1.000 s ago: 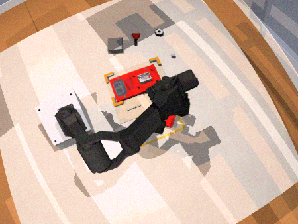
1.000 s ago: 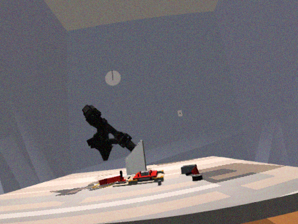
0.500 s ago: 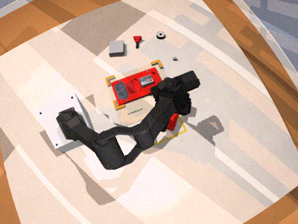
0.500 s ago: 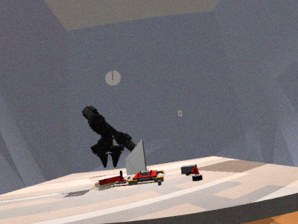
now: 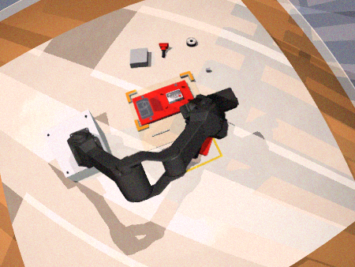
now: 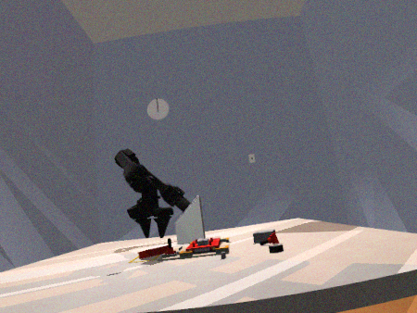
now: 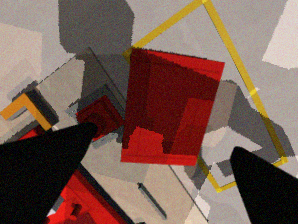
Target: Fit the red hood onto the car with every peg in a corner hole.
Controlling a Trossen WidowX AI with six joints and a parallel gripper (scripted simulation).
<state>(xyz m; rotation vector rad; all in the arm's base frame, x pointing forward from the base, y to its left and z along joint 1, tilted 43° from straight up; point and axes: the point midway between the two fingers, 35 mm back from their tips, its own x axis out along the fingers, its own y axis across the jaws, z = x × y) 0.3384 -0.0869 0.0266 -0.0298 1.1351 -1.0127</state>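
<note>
The red hood is 40 mm below my gripper tip. The rest, counted from my gripper tip: grey engine block: 10 mm behind, 170 mm to the left, 40 mm below; then dark wheel: 150 mm ahead, 390 mm to the left, 60 mm below; then orange-cornered jig: 30 mm behind, 160 mm to the left, 50 mm below.
</note>
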